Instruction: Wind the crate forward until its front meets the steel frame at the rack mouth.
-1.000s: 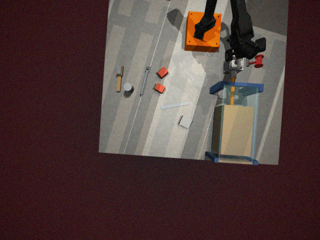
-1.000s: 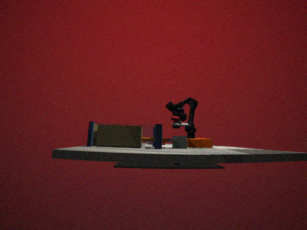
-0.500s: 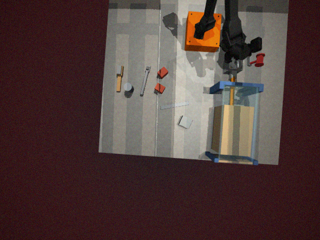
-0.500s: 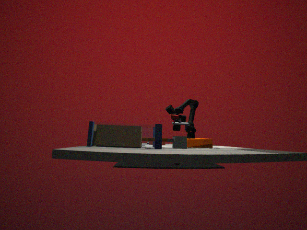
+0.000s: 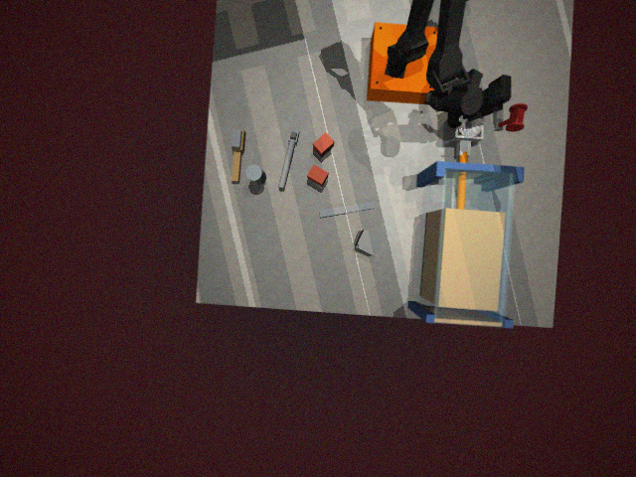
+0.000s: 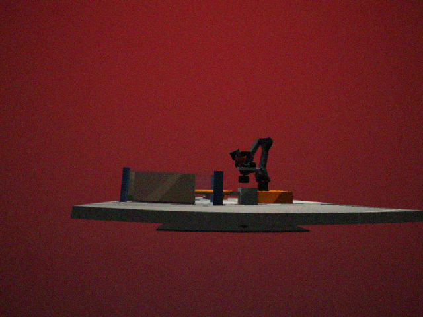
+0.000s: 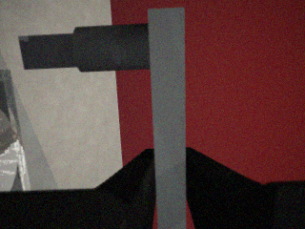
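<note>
Right now my gripper tip is 5 cm short of the red knob, 2 cm to the right of it and 4 cm below it. From my gripper tip the other things lie so: grey crank handle (1 cm ahead, 1 cm above); winch (1 cm behind, 4 cm to the right, 16 cm below); blue frame (17 cm ahead, 8 cm below).
</note>
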